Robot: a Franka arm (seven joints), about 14 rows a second.
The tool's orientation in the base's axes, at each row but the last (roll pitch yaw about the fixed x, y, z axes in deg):
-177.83, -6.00, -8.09
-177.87, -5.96, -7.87
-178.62, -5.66, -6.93
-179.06, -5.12, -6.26
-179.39, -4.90, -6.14
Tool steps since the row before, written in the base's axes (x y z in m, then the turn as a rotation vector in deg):
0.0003, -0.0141, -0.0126, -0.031, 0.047, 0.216
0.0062, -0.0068, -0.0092, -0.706, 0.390, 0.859
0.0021, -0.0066, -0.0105, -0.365, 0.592, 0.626
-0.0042, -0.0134, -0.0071, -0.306, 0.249, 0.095
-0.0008, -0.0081, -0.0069, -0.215, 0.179, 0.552
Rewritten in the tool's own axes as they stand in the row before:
0.0010, 0.0144, 0.0122, -0.015, -0.050, -0.217
0.0061, 0.0063, 0.0097, -0.659, -0.324, -0.921
0.0018, 0.0066, 0.0106, -0.370, -0.560, -0.652
-0.0033, 0.0139, 0.0066, -0.322, -0.216, -0.121
-0.0005, 0.0082, 0.0068, -0.185, -0.161, -0.568

